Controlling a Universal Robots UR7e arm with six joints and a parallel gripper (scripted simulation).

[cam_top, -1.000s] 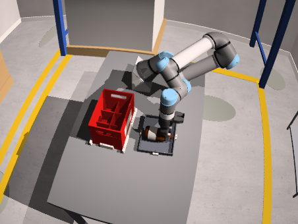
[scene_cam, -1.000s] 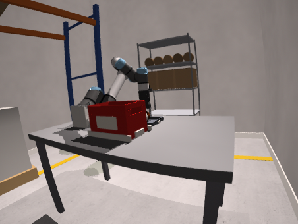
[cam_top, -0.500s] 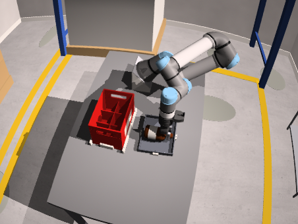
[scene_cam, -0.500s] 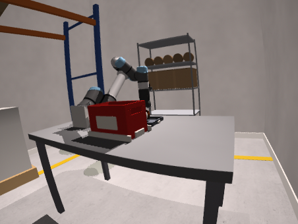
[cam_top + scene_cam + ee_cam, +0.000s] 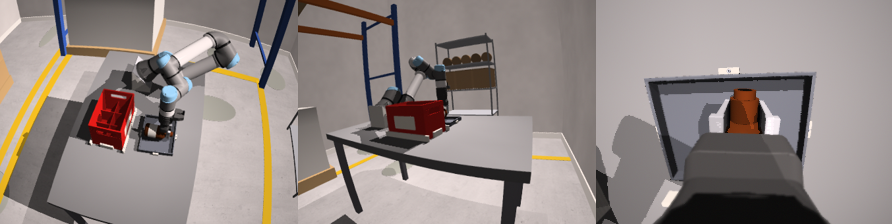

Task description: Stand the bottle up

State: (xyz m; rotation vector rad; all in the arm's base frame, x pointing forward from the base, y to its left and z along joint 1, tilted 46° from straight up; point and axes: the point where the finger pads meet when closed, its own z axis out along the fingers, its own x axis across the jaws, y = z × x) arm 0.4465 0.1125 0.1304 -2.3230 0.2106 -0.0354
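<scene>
Right now my hand is 5 cm to the left of the bottle, 1 cm past it and 1 cm above it. Round my hand: tray (6 cm below, 5 cm to the right, 3 cm behind); then red crate (31 cm to the right, 5 cm behind, 1 cm above).
</scene>
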